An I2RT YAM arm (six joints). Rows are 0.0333 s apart.
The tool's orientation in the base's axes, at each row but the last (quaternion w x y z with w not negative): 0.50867, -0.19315, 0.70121, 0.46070; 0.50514, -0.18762, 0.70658, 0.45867; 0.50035, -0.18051, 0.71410, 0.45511; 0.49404, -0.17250, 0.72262, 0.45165; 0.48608, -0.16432, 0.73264, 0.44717; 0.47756, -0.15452, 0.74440, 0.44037; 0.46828, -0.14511, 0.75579, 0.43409
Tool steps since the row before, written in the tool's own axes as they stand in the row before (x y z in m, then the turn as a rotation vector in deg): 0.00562, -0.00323, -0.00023, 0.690, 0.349, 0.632; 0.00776, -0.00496, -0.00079, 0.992, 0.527, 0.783; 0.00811, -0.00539, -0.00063, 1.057, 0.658, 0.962; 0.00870, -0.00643, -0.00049, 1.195, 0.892, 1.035; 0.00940, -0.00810, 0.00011, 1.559, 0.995, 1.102; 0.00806, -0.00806, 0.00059, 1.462, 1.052, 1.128; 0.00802, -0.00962, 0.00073, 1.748, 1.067, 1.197
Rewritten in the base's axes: -0.00003, -0.00070, -0.00645, -0.201, 0.844, -0.495; -0.00007, -0.00165, -0.00910, -0.376, 1.121, -0.691; -0.00002, -0.00173, -0.00960, -0.399, 1.350, -0.702; 0.00026, -0.00211, -0.01062, -0.583, 1.562, -0.717; 0.00108, -0.00251, -0.01210, -0.787, 1.744, -0.987; 0.00158, -0.00254, -0.01101, -0.761, 1.778, -0.880; 0.00228, -0.00351, -0.01183, -0.879, 1.895, -1.123
